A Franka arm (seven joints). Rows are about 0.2 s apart.
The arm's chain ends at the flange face. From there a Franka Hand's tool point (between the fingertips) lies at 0.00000 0.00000 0.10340 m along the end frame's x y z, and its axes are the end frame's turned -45 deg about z.
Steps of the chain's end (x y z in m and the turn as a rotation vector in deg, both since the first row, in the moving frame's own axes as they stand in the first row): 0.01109, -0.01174, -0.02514, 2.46, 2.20, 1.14; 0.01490, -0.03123, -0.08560, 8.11, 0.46, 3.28; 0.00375, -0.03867, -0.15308, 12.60, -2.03, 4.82; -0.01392, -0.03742, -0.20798, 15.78, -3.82, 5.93
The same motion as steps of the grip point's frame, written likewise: 0.02209, -0.00073, -0.02531, 0.18, 3.30, 1.14; 0.04379, -0.02096, -0.08664, 5.41, 6.06, 3.28; 0.04414, -0.04262, -0.15563, 10.34, 7.47, 4.82; 0.03293, -0.06015, -0.21210, 13.86, 8.46, 5.93
